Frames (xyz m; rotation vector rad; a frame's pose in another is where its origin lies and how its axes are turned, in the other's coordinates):
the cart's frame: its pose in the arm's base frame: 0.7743 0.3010 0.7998 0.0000 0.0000 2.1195
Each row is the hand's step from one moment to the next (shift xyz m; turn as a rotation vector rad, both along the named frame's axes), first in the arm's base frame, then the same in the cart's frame.
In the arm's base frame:
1: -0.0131 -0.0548 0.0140 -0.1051 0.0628 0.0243
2: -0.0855 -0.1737 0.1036 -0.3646 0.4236 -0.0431
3: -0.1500 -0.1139 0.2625 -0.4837 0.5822 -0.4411
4: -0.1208 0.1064 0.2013 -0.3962 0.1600 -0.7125
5: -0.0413 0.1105 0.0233 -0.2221 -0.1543 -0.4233
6: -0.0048 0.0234 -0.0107 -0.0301 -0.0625 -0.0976
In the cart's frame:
1: -0.0399 0.0398 0.0140 0.1084 0.0569 0.0243
2: -0.1036 0.1635 0.1036 0.5516 0.0901 -0.0431
3: -0.0189 0.1874 0.2625 0.7490 0.1090 -0.4411
4: 0.1538 0.0476 0.2013 0.3432 0.2546 -0.7125
5: 0.1158 -0.0224 0.0233 -0.0158 0.2700 -0.4233
6: 0.0225 -0.0081 -0.0107 -0.0376 0.0583 -0.0976

